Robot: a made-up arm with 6 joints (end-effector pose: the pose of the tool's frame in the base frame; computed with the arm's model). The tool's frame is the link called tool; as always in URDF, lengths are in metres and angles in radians. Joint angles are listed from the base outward.
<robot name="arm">
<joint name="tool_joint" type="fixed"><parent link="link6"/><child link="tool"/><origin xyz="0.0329 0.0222 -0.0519" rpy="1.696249 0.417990 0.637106"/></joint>
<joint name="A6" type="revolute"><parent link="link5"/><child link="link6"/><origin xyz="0.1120 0.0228 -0.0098" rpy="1.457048 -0.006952 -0.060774"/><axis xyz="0 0 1"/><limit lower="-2.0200" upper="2.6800" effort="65" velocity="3"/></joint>
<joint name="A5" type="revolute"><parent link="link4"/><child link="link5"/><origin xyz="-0.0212 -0.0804 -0.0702" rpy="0.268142 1.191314 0.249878"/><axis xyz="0 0 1"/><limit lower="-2.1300" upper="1.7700" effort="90" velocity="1.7"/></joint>
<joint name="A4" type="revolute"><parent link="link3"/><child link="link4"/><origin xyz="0.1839 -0.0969 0.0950" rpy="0.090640 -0.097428 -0.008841"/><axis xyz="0 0 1"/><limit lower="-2.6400" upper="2.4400" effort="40" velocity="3"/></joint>
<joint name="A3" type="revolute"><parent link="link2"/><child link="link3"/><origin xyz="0.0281 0.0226 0.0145" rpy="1.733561 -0.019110 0.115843"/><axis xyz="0 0 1"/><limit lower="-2.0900" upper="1.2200" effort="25" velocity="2.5"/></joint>
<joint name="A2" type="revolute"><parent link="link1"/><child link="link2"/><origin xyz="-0.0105 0.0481 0.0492" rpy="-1.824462 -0.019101 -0.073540"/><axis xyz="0 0 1"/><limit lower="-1.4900" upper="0.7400" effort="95" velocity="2.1"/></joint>
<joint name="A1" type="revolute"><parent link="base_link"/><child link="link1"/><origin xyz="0.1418 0.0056 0.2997" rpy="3.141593 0.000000 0.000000"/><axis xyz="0 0 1"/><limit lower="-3.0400" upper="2.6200" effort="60" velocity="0.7"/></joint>
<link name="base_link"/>
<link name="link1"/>
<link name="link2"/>
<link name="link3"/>
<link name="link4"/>
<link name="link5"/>
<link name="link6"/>
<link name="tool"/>
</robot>
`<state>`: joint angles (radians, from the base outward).
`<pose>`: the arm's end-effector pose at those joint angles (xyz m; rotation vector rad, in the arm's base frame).
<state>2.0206 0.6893 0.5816 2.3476 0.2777 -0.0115</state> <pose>0.0912 -0.0422 0.4669 0.1096 0.3884 0.8153</pose>
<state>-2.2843 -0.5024 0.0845 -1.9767 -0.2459 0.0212</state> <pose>-0.0374 0.1545 0.2993 -0.4652 -0.9739 -2.4312</pose>
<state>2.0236 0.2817 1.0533 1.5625 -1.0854 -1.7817</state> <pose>-0.2021 -0.1055 0.4971 2.2862 -0.7663 1.9522</pose>
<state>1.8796 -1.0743 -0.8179 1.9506 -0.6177 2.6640</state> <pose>0.2241 -0.1973 0.1429 -1.1853 -1.2655 0.2813</pose>
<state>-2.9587 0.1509 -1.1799 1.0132 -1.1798 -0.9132</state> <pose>0.1563 -0.3459 0.3360 -1.5404 0.3710 -1.5484</pose>
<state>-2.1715 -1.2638 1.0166 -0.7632 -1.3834 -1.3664</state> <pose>0.0558 0.2036 0.0952 0.7350 -0.0915 2.8913</pose>
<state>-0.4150 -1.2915 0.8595 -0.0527 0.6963 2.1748</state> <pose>0.2626 -0.1494 0.1001 0.4613 2.1520 -1.5449</pose>
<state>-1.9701 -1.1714 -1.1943 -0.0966 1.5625 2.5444</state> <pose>0.0869 -0.0934 0.2062 1.4167 -1.6502 0.2592</pose>
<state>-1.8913 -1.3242 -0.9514 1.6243 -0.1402 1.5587</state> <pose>0.0043 0.0791 0.1414 -1.8121 0.4828 -0.2614</pose>
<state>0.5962 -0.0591 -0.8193 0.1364 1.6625 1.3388</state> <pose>0.2393 0.0748 0.1397 1.5489 1.2587 -0.4092</pose>
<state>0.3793 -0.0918 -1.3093 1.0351 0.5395 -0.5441</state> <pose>0.1786 0.0938 0.3155 0.4296 -0.9602 -0.8412</pose>
